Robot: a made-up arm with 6 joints. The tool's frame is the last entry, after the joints.
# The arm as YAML. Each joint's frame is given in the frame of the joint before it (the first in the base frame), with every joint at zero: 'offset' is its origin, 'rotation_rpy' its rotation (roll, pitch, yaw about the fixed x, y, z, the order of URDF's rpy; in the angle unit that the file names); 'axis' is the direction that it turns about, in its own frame. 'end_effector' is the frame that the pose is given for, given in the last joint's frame.
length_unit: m
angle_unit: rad
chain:
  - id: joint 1
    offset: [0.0, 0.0, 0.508]
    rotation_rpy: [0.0, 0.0, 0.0]
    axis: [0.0, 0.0, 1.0]
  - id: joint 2
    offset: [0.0, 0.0, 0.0]
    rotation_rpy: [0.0, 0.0, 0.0]
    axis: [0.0, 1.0, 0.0]
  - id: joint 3
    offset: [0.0, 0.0, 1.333]
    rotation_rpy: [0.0, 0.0, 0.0]
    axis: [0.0, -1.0, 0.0]
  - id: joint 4
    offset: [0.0, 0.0, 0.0]
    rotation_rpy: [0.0, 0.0, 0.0]
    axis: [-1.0, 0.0, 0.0]
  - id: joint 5
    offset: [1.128, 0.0, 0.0]
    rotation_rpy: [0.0, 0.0, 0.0]
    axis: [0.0, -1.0, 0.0]
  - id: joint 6
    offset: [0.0, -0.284, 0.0]
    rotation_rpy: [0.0, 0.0, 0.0]
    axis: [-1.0, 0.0, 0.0]
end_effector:
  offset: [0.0, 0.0, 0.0]
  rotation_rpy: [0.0, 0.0, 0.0]
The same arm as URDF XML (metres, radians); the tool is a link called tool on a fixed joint. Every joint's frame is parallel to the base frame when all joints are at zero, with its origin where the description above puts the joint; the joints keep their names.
<robot name="arm">
  <link name="base"/>
  <link name="link1"/>
  <link name="link2"/>
  <link name="link3"/>
  <link name="link4"/>
  <link name="link5"/>
  <link name="link6"/>
  <link name="tool"/>
  <joint name="joint 1" type="continuous">
    <parent link="base"/>
    <child link="link1"/>
    <origin xyz="0 0 0.508"/>
    <axis xyz="0 0 1"/>
  </joint>
  <joint name="joint 2" type="continuous">
    <parent link="link1"/>
    <child link="link2"/>
    <origin xyz="0 0 0"/>
    <axis xyz="0 1 0"/>
  </joint>
  <joint name="joint 3" type="continuous">
    <parent link="link2"/>
    <child link="link3"/>
    <origin xyz="0 0 1.333"/>
    <axis xyz="0 -1 0"/>
  </joint>
  <joint name="joint 4" type="continuous">
    <parent link="link3"/>
    <child link="link4"/>
    <origin xyz="0 0 0"/>
    <axis xyz="-1 0 0"/>
  </joint>
  <joint name="joint 5" type="continuous">
    <parent link="link4"/>
    <child link="link5"/>
    <origin xyz="1.128 0 0"/>
    <axis xyz="0 -1 0"/>
  </joint>
  <joint name="joint 6" type="continuous">
    <parent link="link5"/>
    <child link="link6"/>
    <origin xyz="0 -0.284 0"/>
    <axis xyz="-1 0 0"/>
  </joint>
  <joint name="tool_joint" type="fixed">
    <parent link="link6"/>
    <child link="tool"/>
    <origin xyz="0 0 0"/>
  </joint>
</robot>

